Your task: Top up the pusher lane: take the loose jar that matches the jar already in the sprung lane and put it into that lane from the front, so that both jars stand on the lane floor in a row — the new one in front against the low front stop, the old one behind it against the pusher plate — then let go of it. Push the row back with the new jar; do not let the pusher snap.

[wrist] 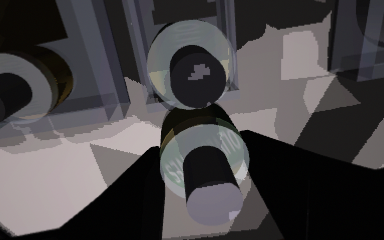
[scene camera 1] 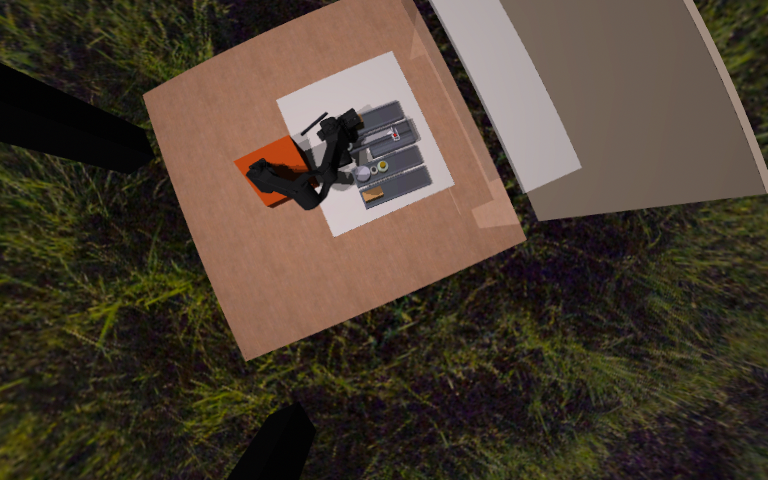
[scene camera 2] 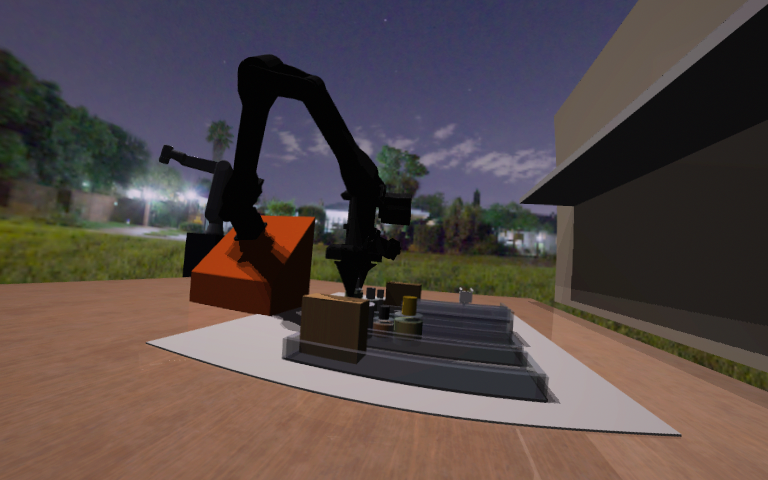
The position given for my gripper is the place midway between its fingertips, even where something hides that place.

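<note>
Scene camera 2: brown box (scene camera 2: 335,320), my gripper (scene camera 2: 353,295). Wrist view: gripper (wrist: 200,147).
</note>
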